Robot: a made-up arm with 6 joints. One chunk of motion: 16 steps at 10 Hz.
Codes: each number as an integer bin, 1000 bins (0 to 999) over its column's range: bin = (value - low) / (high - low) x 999, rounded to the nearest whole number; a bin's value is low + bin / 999 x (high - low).
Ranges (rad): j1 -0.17..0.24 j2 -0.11..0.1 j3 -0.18..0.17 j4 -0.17..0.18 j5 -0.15..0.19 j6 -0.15..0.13
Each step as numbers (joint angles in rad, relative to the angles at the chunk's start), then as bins.
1 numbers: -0.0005 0.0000 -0.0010 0.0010 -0.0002 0.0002
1 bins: 413 523 511 488 440 536
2 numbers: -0.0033 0.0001 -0.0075 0.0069 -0.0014 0.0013
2 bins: 406 524 492 505 437 540
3 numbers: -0.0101 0.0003 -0.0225 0.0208 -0.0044 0.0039
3 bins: 390 525 450 545 428 549
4 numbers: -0.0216 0.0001 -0.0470 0.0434 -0.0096 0.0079
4 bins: 362 524 380 609 413 563
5 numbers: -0.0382 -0.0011 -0.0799 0.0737 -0.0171 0.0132
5 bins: 321 518 286 696 390 582
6 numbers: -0.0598 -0.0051 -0.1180 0.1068 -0.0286 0.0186
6 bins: 269 499 177 790 357 602
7 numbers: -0.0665 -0.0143 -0.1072 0.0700 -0.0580 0.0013
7 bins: 252 455 208 685 270 540
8 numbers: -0.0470 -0.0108 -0.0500 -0.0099 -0.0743 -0.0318
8 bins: 300 472 371 457 222 422
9 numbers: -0.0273 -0.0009 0.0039 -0.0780 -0.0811 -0.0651
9 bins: 348 519 525 263 202 303
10 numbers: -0.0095 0.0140 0.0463 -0.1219 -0.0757 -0.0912
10 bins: 391 590 646 137 218 210
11 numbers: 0.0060 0.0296 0.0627 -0.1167 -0.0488 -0.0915
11 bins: 429 664 693 152 297 209
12 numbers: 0.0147 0.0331 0.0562 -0.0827 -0.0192 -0.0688
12 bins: 450 681 674 249 384 290
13 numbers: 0.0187 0.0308 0.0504 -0.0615 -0.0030 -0.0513
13 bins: 460 670 658 310 432 352
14 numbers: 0.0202 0.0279 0.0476 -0.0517 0.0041 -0.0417
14 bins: 463 656 650 338 453 386
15 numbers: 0.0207 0.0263 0.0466 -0.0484 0.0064 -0.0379
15 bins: 465 648 647 347 460 400
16 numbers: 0.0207 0.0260 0.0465 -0.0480 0.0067 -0.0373
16 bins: 465 647 646 348 460 402
